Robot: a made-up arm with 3 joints. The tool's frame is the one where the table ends. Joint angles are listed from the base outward.
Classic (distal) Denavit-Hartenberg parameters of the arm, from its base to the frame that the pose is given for. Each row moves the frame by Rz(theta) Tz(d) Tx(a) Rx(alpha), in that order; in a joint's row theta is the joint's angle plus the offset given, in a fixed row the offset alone. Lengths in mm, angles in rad.
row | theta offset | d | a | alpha
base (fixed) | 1.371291 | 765 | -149.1 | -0.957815
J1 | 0 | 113.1 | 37.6 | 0.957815
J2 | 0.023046 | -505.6 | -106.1 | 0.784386
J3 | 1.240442 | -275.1 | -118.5 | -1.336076
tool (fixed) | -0.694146 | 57.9 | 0 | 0
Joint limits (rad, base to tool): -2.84..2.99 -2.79..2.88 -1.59..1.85
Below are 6 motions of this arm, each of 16 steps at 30 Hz.
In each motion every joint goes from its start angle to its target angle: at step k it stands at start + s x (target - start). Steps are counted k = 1, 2, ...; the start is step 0. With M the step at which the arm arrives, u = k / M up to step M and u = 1 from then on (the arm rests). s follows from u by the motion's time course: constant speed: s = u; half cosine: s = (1 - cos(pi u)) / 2; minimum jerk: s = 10 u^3 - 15 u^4 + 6 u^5.
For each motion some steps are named. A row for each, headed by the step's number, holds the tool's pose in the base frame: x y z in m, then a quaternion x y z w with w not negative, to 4 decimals.
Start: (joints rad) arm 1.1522 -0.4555 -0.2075
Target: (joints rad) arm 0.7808 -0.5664 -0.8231
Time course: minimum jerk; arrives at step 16
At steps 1, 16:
1: -0.1714 -0.8388 0.5173 -0.0464 -0.1250 0.7279 0.6726
16: -0.3627 -0.6498 0.3532 -0.2686 -0.1984 0.4560 0.8250

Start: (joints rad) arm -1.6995 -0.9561 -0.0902
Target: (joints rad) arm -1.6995 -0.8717 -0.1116
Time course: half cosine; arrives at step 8
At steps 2, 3, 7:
2: 0.2776 0.5509 0.7831 0.2992 -0.5732 -0.5581 0.5200
3: 0.2757 0.5516 0.7805 0.3008 -0.5764 -0.5536 0.5205
7: 0.2682 0.5537 0.7699 0.3068 -0.5889 -0.5351 0.5223

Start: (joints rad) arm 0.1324 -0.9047 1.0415
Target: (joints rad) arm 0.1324 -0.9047 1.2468
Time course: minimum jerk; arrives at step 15
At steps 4, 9, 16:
4: -0.2382 -0.1297 0.0482 0.3615 -0.6824 0.4548 0.4437
9: -0.2282 -0.1186 0.0505 0.3872 -0.6889 0.4688 0.3946
16: -0.2230 -0.1121 0.0523 0.4012 -0.6915 0.4761 0.3662

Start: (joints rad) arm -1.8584 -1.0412 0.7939
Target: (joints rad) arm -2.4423 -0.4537 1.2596
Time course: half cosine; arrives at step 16
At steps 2, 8, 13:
2: 0.4402 0.4383 0.8600 0.1389 -0.8303 -0.4914 0.2232
8: 0.5136 0.3223 0.9760 0.0738 -0.8963 -0.4356 0.0366
13: 0.5554 0.1901 1.0676 0.0222 0.9212 0.3682 0.1236

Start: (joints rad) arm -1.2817 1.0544 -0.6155
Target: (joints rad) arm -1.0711 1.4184 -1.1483
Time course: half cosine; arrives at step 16
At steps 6, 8, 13, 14, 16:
6: 0.1623 0.1951 0.2242 0.2306 -0.6970 0.4222 0.5318
8: 0.1579 0.1663 0.2153 0.2008 -0.6782 0.4455 0.5489
13: 0.1522 0.1072 0.2044 0.1295 -0.6413 0.4906 0.5755
14: 0.1518 0.1010 0.2037 0.1212 -0.6376 0.4951 0.5776
16: 0.1515 0.0960 0.2033 0.1143 -0.6346 0.4988 0.5791

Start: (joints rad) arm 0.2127 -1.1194 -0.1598
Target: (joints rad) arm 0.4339 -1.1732 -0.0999
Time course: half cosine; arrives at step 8
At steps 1, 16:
1: -0.3809 -0.1871 0.0888 -0.0401 -0.4815 0.1727 0.8583
16: -0.3825 -0.3347 0.1136 -0.0770 -0.4701 0.2606 0.8397

